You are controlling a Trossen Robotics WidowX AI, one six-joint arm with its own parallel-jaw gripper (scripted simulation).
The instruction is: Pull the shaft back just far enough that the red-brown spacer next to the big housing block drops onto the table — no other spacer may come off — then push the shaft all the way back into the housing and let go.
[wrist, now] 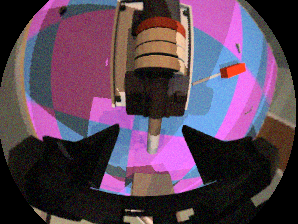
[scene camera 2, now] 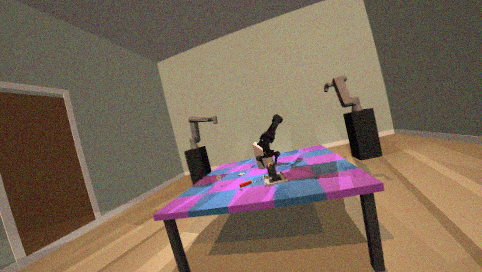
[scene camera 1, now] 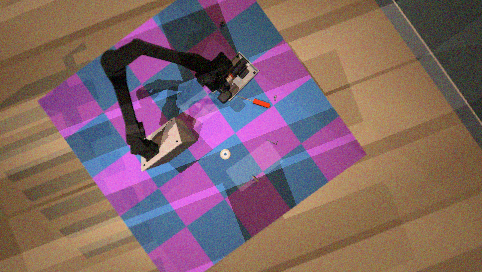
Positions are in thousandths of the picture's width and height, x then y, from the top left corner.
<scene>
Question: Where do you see a tan cylinder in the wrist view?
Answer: At 542,283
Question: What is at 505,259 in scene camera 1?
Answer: A dark support block.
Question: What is my gripper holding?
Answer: Nothing.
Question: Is my gripper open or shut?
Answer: Open.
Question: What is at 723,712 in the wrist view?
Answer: My gripper.
</scene>
